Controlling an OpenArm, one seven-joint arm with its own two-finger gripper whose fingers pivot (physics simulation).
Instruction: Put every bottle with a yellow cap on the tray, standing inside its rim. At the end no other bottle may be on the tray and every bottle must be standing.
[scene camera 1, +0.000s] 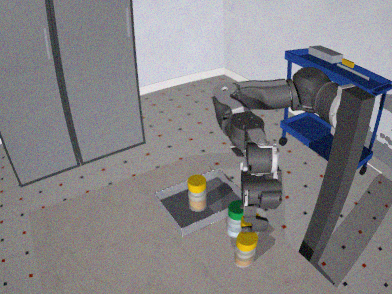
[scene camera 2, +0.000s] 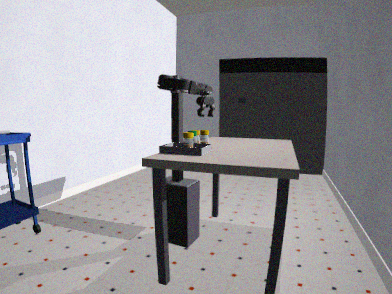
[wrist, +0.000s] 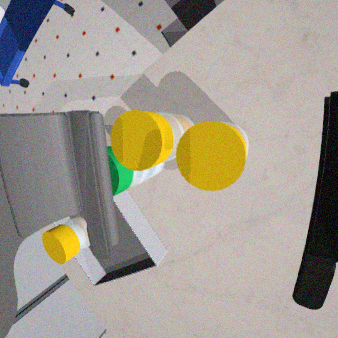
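A yellow-capped bottle (scene camera 1: 197, 192) (scene camera 2: 188, 140) (wrist: 62, 244) stands inside the rim of the tray (scene camera 1: 200, 226) (scene camera 2: 172, 150) (wrist: 145, 225). A green-capped bottle (scene camera 1: 235, 218) (wrist: 120, 175) stands on the table beside the tray. A second yellow-capped bottle (scene camera 1: 246, 221) (wrist: 137, 141) stands close by it, mostly hidden by the gripper in scene camera 1. A third yellow-capped bottle (scene camera 1: 246, 249) (scene camera 2: 204, 137) (wrist: 212, 156) stands farthest from the tray. My gripper (scene camera 1: 255, 225) (scene camera 2: 207, 115) (wrist: 195, 190) is open and empty, high above this group; the third bottle shows between its fingers in the wrist view.
The bottles and tray are on the table (scene camera 1: 100, 250) (scene camera 2: 250, 155). The arm's dark column (scene camera 1: 340, 175) (scene camera 2: 177, 115) rises at the table's edge near the bottles. A blue cart (scene camera 1: 305, 127) (wrist: 30, 25) stands beyond the table, and a grey cabinet (scene camera 1: 100, 75) is at the back left.
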